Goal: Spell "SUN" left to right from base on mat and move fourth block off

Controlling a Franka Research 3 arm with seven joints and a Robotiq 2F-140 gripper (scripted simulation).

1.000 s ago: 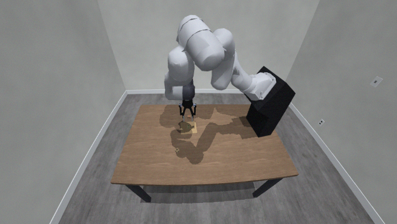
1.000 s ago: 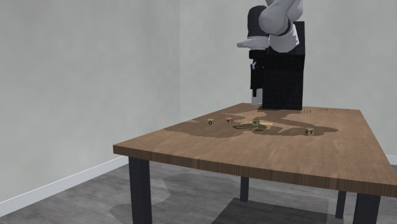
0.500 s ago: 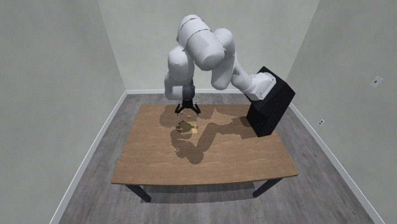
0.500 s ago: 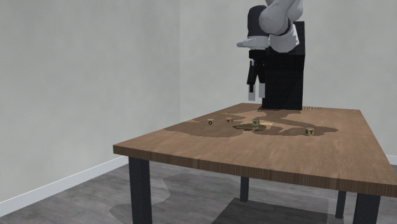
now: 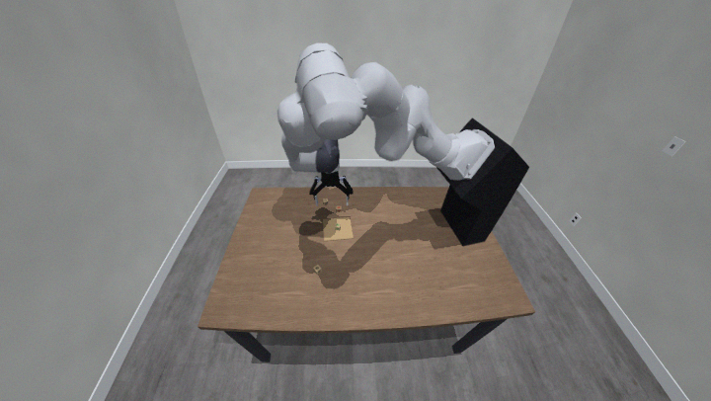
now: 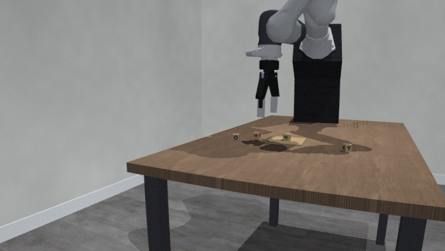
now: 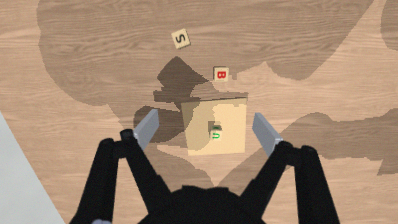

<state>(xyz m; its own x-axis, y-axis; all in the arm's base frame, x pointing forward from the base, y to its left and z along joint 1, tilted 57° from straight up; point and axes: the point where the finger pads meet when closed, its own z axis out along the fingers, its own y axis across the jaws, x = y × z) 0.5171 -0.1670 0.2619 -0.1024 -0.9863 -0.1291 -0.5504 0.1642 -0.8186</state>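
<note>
Right now my hand is 120 mm to the left of the S block, 100 mm above it and 30 mm short of it. From my hand the other things lie so: U block 100 mm below, 80 mm to the left, 20 mm behind; tan mat 110 mm below, 70 mm to the left, 20 mm behind.
</note>
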